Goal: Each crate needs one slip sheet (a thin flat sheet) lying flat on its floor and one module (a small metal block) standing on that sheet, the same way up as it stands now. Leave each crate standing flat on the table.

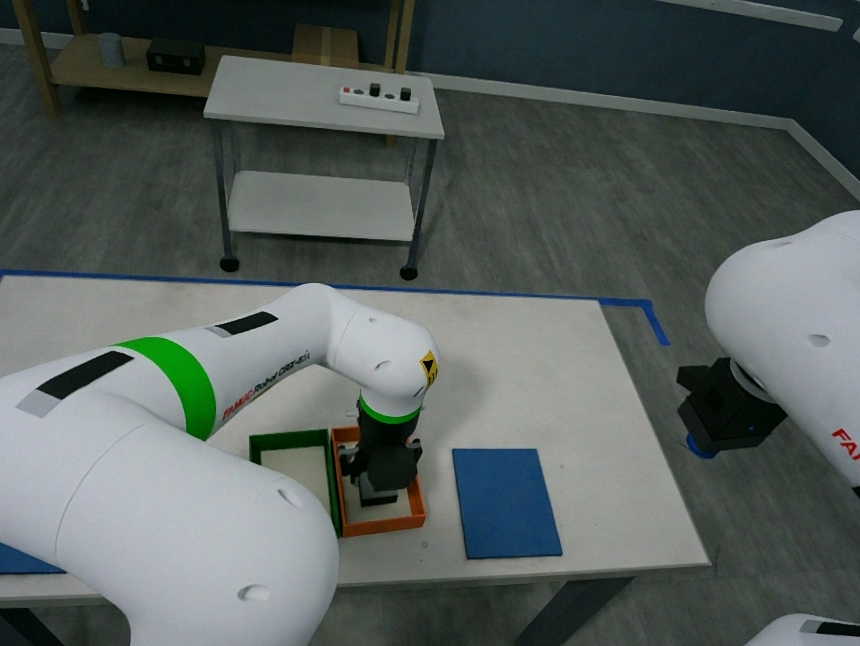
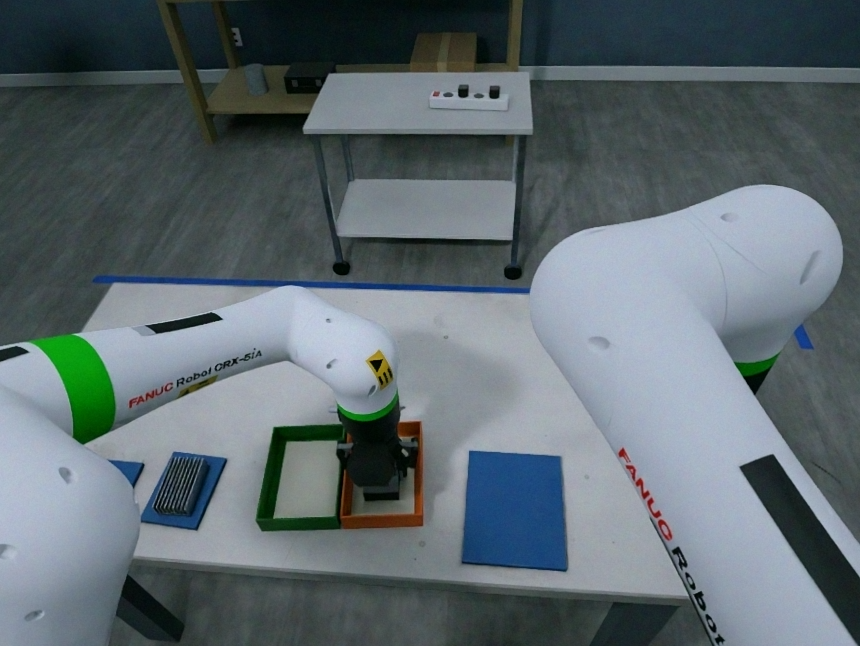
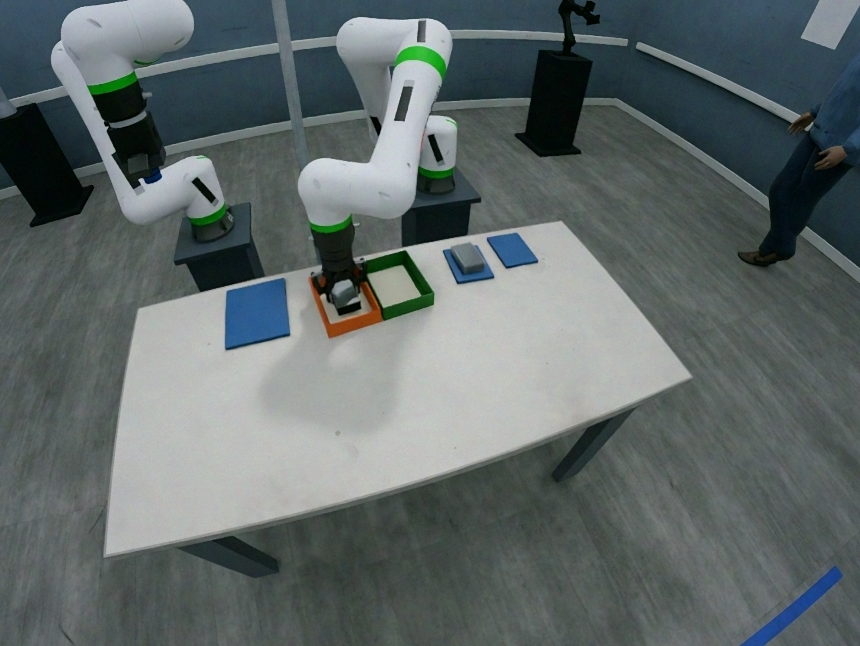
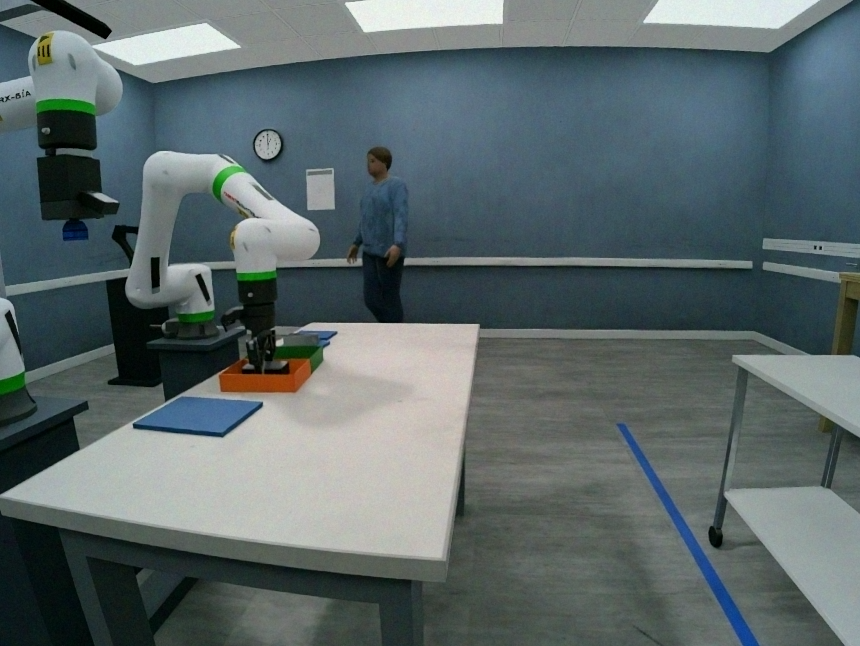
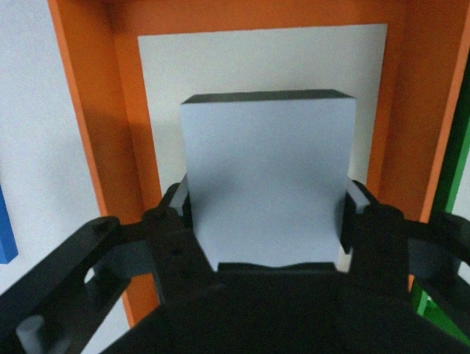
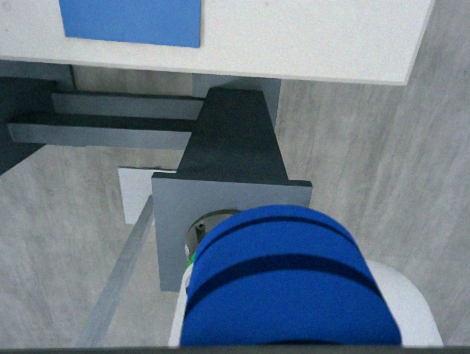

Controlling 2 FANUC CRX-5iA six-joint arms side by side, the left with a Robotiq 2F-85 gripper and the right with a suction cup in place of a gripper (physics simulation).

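Observation:
My left gripper point(image 1: 382, 467) point(image 2: 377, 463) point(image 3: 340, 283) point(image 5: 267, 205) is shut on a grey module point(image 3: 345, 294) point(image 5: 270, 145), low inside the orange crate point(image 1: 384, 523) point(image 2: 389, 520) point(image 3: 354, 323) point(image 4: 257, 383) point(image 5: 95, 125), over its white slip sheet point(image 5: 165, 75). Whether the module touches the sheet is unclear. The green crate point(image 2: 298, 522) point(image 3: 410, 304) stands alongside with a white slip sheet point(image 1: 298, 472) point(image 2: 309, 479) point(image 3: 394, 285) flat inside. A finned module point(image 2: 182, 485) point(image 3: 467, 257) stands on a small blue mat point(image 2: 215, 472). My right suction cup point(image 1: 700, 447) point(image 3: 151, 178) point(image 4: 75, 230) point(image 6: 290, 300) holds nothing, high off the table.
A large blue mat point(image 1: 507, 504) point(image 2: 514, 511) point(image 3: 257, 312) point(image 4: 198, 415) point(image 6: 132, 22) lies beside the orange crate. Another blue mat point(image 2: 128, 469) point(image 3: 512, 250) lies beyond the finned module. A white cart point(image 1: 278, 90) point(image 2: 375, 97) stands behind the table. A person point(image 4: 382, 222) stands beyond the table.

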